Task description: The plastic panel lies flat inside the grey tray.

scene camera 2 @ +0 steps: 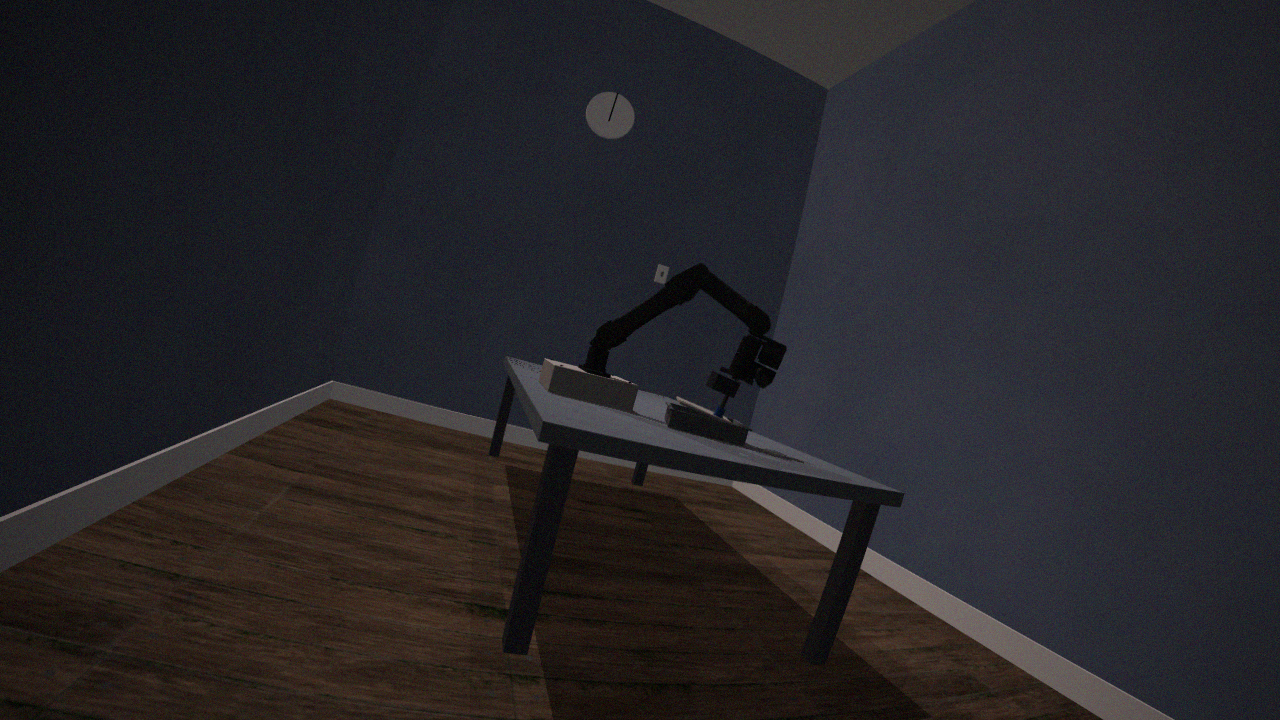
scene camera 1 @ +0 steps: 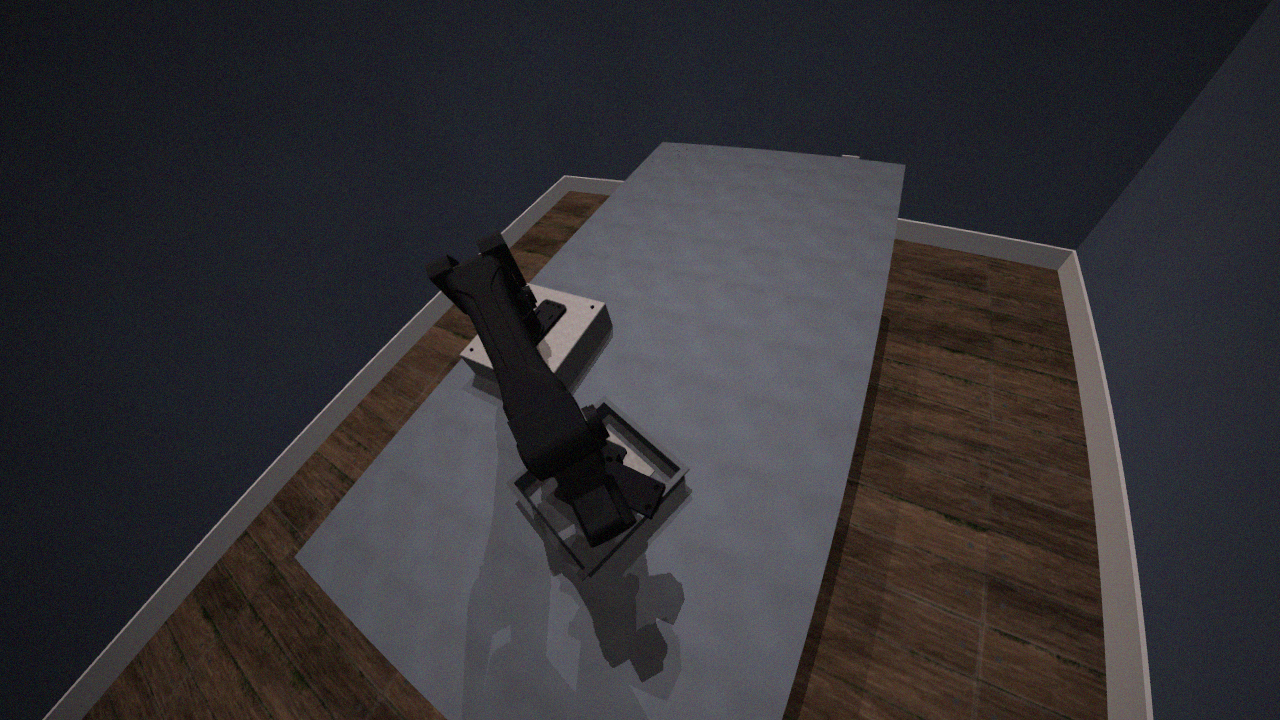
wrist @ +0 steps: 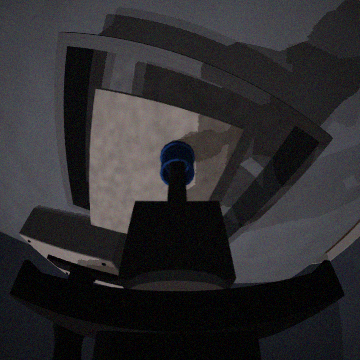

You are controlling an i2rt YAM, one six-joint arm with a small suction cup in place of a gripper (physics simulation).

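Pixels of known places: hand, tool point: [scene camera 2: 716, 419] [wrist: 176, 151]; arm's base, link origin: [scene camera 2: 593, 372] [scene camera 1: 531, 334] [wrist: 83, 269].
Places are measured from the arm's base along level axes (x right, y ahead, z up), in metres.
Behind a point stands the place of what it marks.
Note:
The grey tray [scene camera 1: 663, 452] @[z -0.028, x 0.106, y 0.395 m] [scene camera 2: 697, 422] @[z -0.046, x 0.302, y 0.245 m] [wrist: 143, 48] @[z -0.028, x 0.182, y 0.426 m] sits on the table in front of the arm's base. The pale plastic panel [scene camera 1: 637, 457] @[z -0.020, x 0.137, y 0.361 m] [scene camera 2: 693, 405] @[z -0.012, x 0.184, y 0.270 m] [wrist: 125, 150] @[z -0.021, x 0.165, y 0.344 m] is within the tray's outline, and its left part covers the tray's near-left side. In the second scene view it seems to sit slightly tilted at the rim's height. My blue suction cup [wrist: 177, 162] @[z -0.034, x 0.208, y 0.339 m] [scene camera 2: 722, 410] presses on the panel's right part and holds it. In the first scene view the arm's wrist [scene camera 1: 597, 506] @[z 0.220, x 0.270, y 0.438 m] hides the cup.
The arm's light base block [scene camera 1: 577, 326] @[z 0.001, x -0.062, y 0.090 m] [scene camera 2: 586, 385] @[z -0.036, x 0.113, y -0.031 m] [wrist: 53, 246] @[z 0.000, x -0.031, y 0.109 m] stands just behind the tray. The grey table [scene camera 1: 760, 313] @[z -0.078, x -0.316, y 0.424 m] [scene camera 2: 626, 435] @[z -0.078, x 0.585, y -0.013 m] stretches far to the right. Wooden floor lies around it.

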